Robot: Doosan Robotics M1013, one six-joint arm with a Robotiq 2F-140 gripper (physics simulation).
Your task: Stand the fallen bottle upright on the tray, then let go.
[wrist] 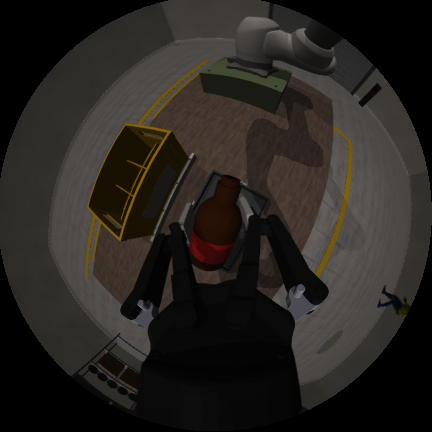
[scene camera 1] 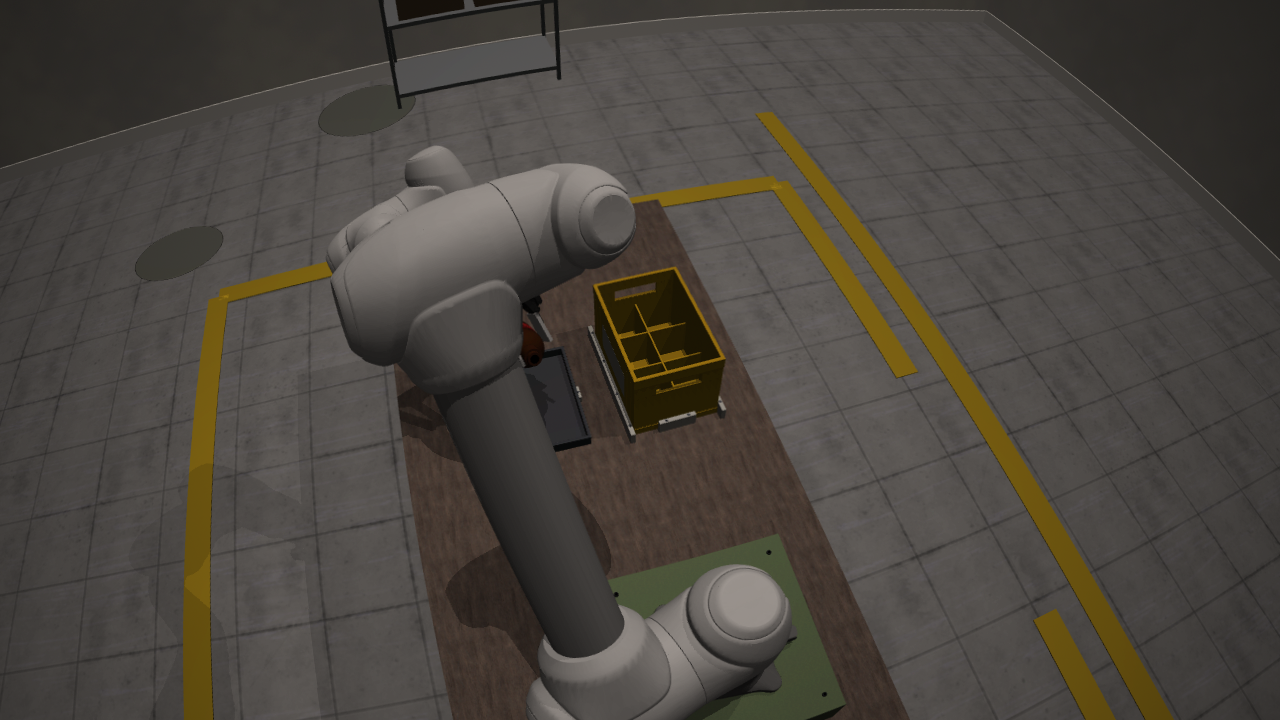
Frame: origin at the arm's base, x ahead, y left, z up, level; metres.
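Seen in the pictures: gripper, fingertip midpoint: (wrist: 215,205) (scene camera 1: 534,353); arm's base, link origin: (wrist: 253,67).
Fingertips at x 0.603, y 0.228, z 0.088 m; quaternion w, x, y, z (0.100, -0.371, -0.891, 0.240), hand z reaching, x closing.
Note:
Offsets run from my fingertips to a thing's top centre. Level surfaces: height alone.
The brown bottle {dx +0.022, dy +0.018, dz +0.043 m} (scene camera 1: 533,345) (wrist: 218,220) with a red label is held off the tray. Its neck points toward the robot's base, and it looks tilted; the exact angle is hard to tell. My gripper (wrist: 215,205) is shut on the bottle, one finger on each side of its body. In the scene view the arm hides most of the gripper and part of the bottle. The dark grey tray (scene camera 1: 563,413) (wrist: 254,194) lies on the table below the bottle. The arm covers its left part in the scene view, and the bottle and fingers cover much of it in the wrist view.
A yellow divided crate {dx +0.066, dy -0.250, dz -0.021 m} (scene camera 1: 677,404) (wrist: 131,212) stands beside the tray, with pale rails {dx +0.051, dy -0.152, dz -0.166 m} (scene camera 1: 612,385) (wrist: 176,189) along its foot. The arm's green base plate (scene camera 1: 805,617) (wrist: 240,95) is at the near end of the brown table {dz -0.196 m} (scene camera 1: 716,483) (wrist: 215,132).

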